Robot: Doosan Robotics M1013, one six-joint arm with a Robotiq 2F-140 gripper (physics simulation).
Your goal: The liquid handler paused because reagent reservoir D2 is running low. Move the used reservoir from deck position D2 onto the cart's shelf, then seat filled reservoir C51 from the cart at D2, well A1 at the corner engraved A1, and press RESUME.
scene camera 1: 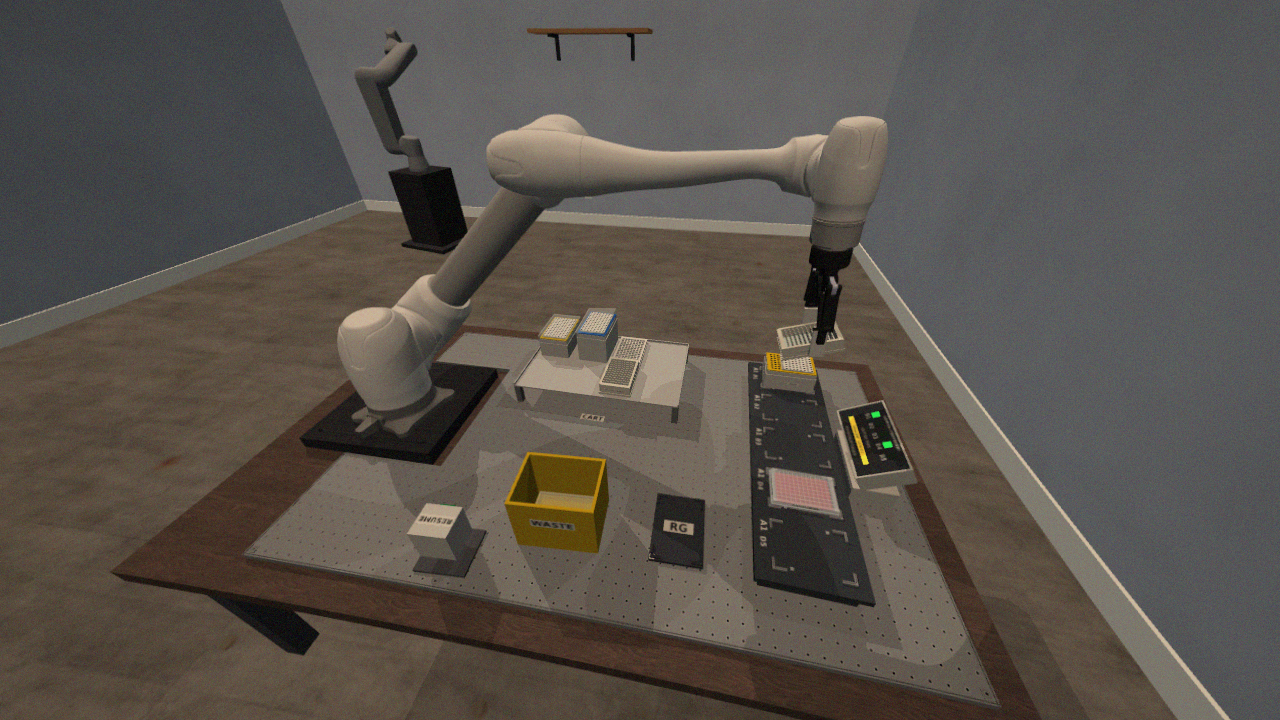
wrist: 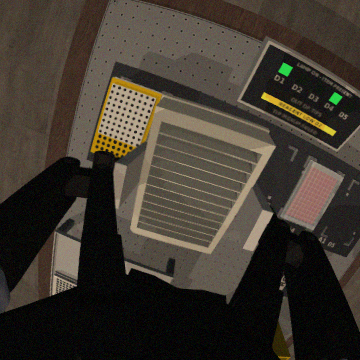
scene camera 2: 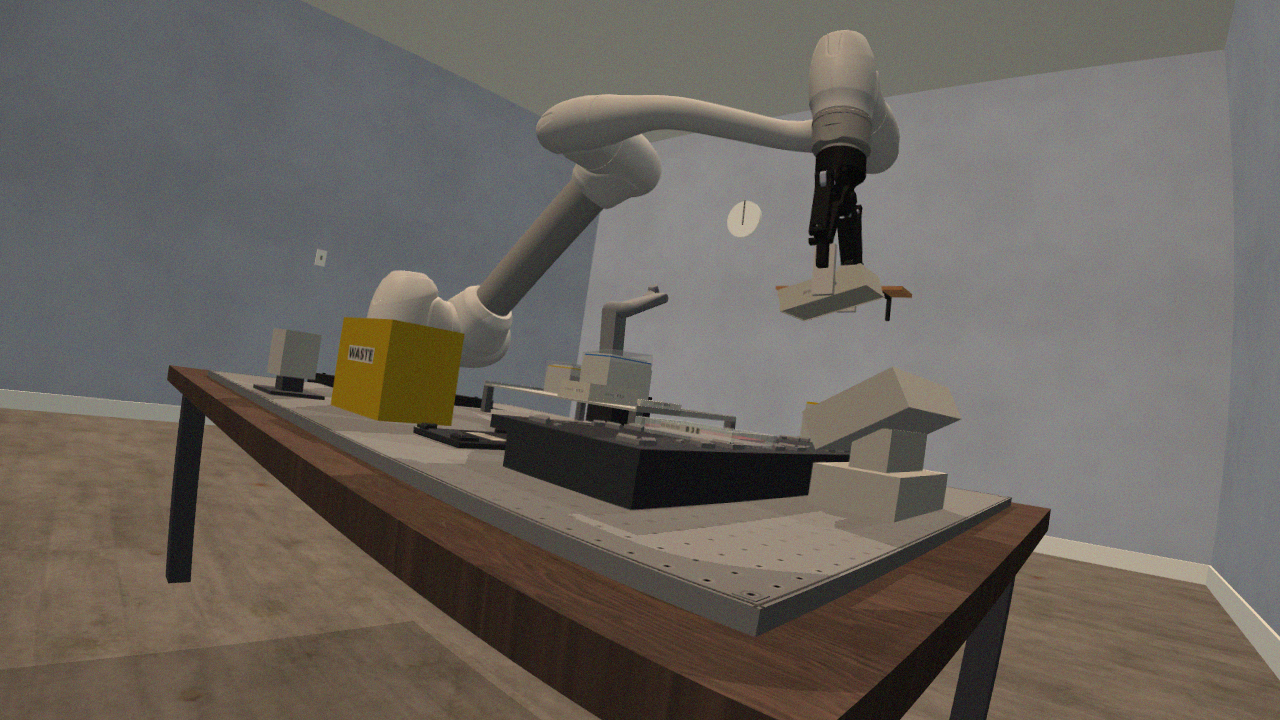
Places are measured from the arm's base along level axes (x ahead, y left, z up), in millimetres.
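Pixels of known places: gripper, fingertip midpoint: [scene camera 1: 810,344] [wrist: 193,173] [scene camera 2: 834,303]; arm's base, link origin: [scene camera 1: 406,407].
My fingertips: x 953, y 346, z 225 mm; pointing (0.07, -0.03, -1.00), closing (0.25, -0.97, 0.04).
Observation:
Ahead of a thing's pixels: the offset from my fingertips to its top centre. "*": to the spot under its first point.
My gripper [scene camera 1: 822,337] [scene camera 2: 836,265] [wrist: 193,173] is shut on the used reservoir, with its fingers at the two end tabs. The pale, slotted used reservoir @[dx -7, dy -2, dz +49 mm] [scene camera 1: 795,339] [scene camera 2: 827,298] [wrist: 200,185] hangs tilted in the air, high above the black deck [scene camera 1: 787,429] [scene camera 2: 725,474]. No item sits at D2. The cart [scene camera 1: 554,379] bears two low grid-topped trays @[dx -474, dy +56, dz -171 mm] [scene camera 1: 630,349] @[dx -449, dy -76, dz -154 mm] [scene camera 1: 619,377]; their labels are unreadable, so I cannot tell which is C51. The white RESUME button @[dx -571, dy -605, dz -141 mm] [scene camera 1: 440,522] [scene camera 2: 293,353] stands at the near left. The display @[* dx +165, dy -129, dz -128 mm] [scene camera 1: 875,443] [wrist: 300,100] shows reagent low, with D1 and D4 lamps green.
A yellow tip rack @[dx -23, dy +112, dz -134 mm] [scene camera 1: 789,376] [wrist: 125,115] stands at D1 and a pink plate @[dx +43, dy -255, dz -184 mm] [scene camera 1: 803,492] [wrist: 312,195] at D4. Two boxes, yellow-rimmed @[dx -686, dy +16, dz -115 mm] [scene camera 1: 558,335] and blue-rimmed @[dx -569, dy +38, dz -88 mm] [scene camera 1: 597,335], stand at the cart's back. The yellow WASTE bin @[dx -397, dy -470, dz -111 mm] [scene camera 1: 559,530] [scene camera 2: 420,376] and black RG plate @[dx -175, dy -401, dz -232 mm] [scene camera 1: 664,543] are in front.

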